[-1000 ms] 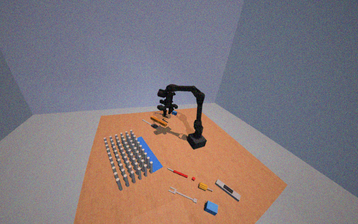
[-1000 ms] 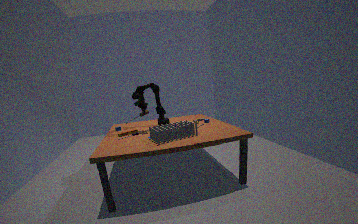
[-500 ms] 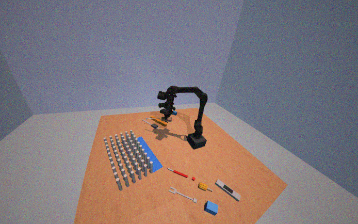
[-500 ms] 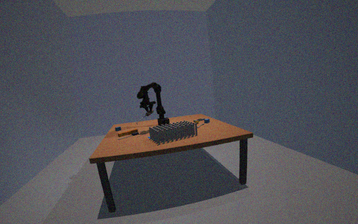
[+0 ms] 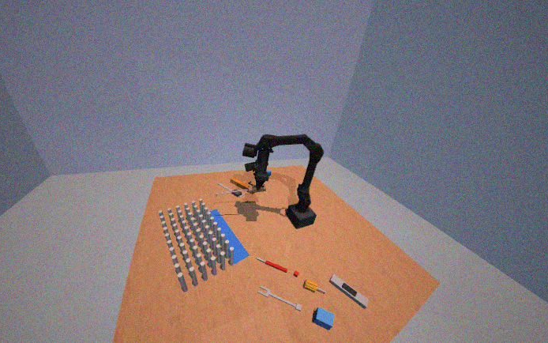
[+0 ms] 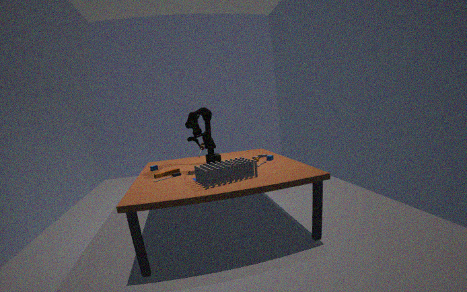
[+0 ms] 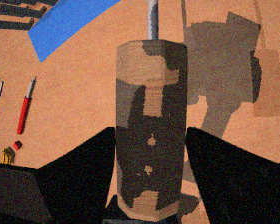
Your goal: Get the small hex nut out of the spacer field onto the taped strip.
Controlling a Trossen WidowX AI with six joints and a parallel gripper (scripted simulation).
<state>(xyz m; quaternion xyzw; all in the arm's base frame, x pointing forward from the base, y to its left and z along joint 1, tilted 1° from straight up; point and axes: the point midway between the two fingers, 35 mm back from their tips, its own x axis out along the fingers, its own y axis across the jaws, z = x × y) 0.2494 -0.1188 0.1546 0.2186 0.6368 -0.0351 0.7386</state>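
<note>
The blue taped strip lies 19 cm ahead of my gripper tip, 6 cm to the left of it and 20 cm below it. The rest, counted from my gripper tip: orange bar (4 cm behind, 30 cm to the right, 18 cm below); then wooden-handled tool (10 cm ahead, 3 cm to the right, 2 cm below); then red screwdriver (7 cm ahead, 29 cm to the left, 19 cm below).
</note>
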